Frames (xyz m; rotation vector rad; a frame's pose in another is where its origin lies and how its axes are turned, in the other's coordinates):
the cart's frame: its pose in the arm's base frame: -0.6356 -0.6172 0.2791 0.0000 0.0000 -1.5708
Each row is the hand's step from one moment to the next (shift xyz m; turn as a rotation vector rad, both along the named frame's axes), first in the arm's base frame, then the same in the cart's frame.
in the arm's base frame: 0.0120 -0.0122 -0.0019 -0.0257 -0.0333 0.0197
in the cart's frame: 0.0122 0.0120 -0.0019 0.0333 -0.0257 0.0197
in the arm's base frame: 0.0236 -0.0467 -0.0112 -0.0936 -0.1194 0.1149
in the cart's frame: 0.0467 0.0236 -0.0112 0.1194 -0.0936 0.1149
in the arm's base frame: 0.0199 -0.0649 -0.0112 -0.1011 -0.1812 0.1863
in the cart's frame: 0.0649 0.0199 -0.0112 0.1812 -0.1011 0.1863
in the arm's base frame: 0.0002 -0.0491 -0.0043 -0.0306 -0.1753 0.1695
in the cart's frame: 0.0491 0.0002 -0.0043 0.1753 -0.0306 0.1695
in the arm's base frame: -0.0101 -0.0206 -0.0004 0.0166 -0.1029 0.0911
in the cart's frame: 0.0206 -0.0101 -0.0004 0.1029 0.0166 0.0911
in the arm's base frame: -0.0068 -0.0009 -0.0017 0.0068 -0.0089 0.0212
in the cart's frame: 0.0009 -0.0068 -0.0017 0.0089 0.0068 0.0212
